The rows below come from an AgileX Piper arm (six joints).
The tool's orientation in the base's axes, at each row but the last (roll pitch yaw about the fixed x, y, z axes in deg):
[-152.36, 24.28, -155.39]
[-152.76, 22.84, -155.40]
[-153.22, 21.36, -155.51]
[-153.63, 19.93, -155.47]
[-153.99, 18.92, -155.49]
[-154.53, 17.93, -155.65]
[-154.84, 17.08, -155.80]
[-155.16, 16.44, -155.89]
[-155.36, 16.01, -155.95]
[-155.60, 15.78, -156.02]
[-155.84, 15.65, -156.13]
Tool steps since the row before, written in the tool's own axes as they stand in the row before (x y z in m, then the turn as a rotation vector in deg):
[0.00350, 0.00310, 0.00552, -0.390, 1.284, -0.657]
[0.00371, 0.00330, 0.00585, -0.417, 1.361, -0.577]
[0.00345, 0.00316, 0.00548, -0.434, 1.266, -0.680]
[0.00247, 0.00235, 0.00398, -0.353, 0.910, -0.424]
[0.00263, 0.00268, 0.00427, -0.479, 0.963, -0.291]
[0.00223, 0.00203, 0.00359, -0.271, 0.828, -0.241]
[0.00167, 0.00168, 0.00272, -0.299, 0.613, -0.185]
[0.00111, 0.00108, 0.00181, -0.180, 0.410, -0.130]
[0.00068, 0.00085, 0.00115, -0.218, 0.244, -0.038]
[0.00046, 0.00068, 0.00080, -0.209, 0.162, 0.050]
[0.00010, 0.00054, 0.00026, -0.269, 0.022, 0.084]
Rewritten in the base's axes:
[-0.00061, -0.00008, -0.00721, -0.272, 1.462, 0.148]
[-0.00085, -0.00011, -0.00763, -0.225, 1.518, 0.061]
[-0.00098, -0.00006, -0.00714, -0.240, 1.469, 0.192]
[-0.00082, 0.00000, -0.00518, -0.107, 1.054, 0.097]
[-0.00101, 0.00013, -0.00559, 0.048, 1.113, 0.003]
[-0.00090, -0.00009, -0.00460, -0.077, 0.899, -0.048]
[-0.00075, 0.00006, -0.00353, 0.026, 0.706, -0.001]
[-0.00052, 0.00001, -0.00232, -0.003, 0.466, -0.001]
[-0.00036, 0.00016, -0.00153, 0.111, 0.310, -0.004]
[-0.00027, 0.00020, -0.00110, 0.160, 0.210, -0.051]
[-0.00013, 0.00036, -0.00047, 0.264, 0.101, -0.010]

